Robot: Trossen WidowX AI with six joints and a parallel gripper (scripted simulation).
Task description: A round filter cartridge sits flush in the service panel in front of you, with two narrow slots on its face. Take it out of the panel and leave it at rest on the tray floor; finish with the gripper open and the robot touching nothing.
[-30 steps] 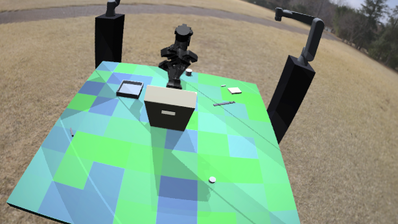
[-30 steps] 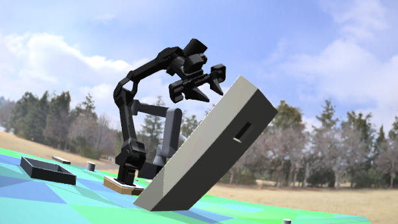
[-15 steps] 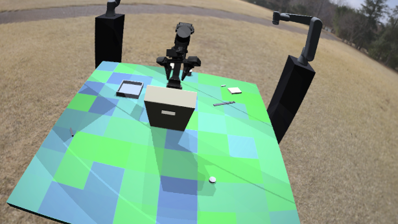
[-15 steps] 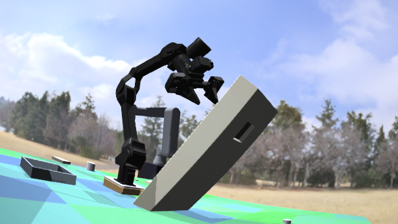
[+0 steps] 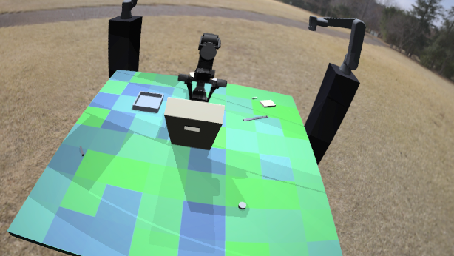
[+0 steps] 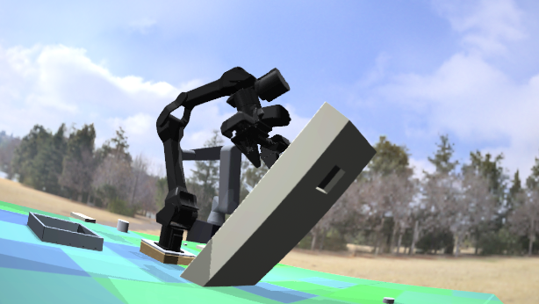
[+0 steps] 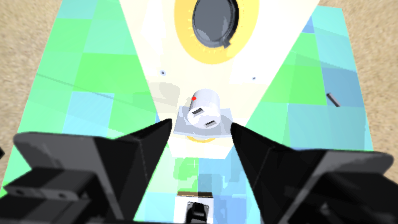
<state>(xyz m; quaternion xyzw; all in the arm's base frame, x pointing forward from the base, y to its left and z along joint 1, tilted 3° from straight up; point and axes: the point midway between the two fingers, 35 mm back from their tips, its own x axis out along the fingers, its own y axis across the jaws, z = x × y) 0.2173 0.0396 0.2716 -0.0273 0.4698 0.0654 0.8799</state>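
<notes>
Right now the filter cartridge is 20 mm ahead of my gripper tip and 40 mm below it. The rest, counted from my gripper tip: tray 280 mm behind, 330 mm to the right, 250 mm below.
</notes>
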